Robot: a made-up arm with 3 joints. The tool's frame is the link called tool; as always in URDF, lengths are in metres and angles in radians.
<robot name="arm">
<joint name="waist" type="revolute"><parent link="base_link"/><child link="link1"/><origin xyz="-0.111 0.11 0.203" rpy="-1.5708 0 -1.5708"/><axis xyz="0 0 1"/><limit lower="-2.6" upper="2.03"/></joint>
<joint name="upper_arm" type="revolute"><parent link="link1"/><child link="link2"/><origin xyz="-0.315 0.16 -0.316" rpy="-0.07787 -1.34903 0"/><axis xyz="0 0 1"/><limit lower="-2.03" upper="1.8"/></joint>
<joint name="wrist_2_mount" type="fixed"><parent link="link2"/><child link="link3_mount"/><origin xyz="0.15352 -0.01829 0.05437" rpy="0 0 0"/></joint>
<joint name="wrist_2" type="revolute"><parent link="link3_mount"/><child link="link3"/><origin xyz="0.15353 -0.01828 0.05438" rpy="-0.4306 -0.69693 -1.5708"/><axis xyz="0 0 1"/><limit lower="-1.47" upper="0.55"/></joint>
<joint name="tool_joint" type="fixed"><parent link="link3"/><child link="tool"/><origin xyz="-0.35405 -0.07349 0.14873" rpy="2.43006 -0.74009 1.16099"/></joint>
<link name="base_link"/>
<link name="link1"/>
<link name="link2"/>
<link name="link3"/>
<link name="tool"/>
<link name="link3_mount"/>
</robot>
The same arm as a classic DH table. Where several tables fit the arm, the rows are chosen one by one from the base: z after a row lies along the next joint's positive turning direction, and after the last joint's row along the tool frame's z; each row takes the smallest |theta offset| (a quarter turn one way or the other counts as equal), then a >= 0, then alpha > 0; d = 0 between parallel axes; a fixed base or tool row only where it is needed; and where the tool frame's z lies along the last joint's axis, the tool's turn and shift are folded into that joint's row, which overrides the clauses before.
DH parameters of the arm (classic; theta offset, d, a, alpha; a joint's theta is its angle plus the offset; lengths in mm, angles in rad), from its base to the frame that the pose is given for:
base (fixed): 1.5708 203 110 1.5708
waist: 1.491 -500.4 -134.4 1.3497
upper_arm: 0.9672 298.9 271 -0.7998
wrist_2: 0.7165 112.8 17.8 2.1643
tool (fixed): 0.9501 -435.7 0 0
Joint limits (rad, base to tool): -2.6..2.03 -2.03..1.8 -1.47..0.55

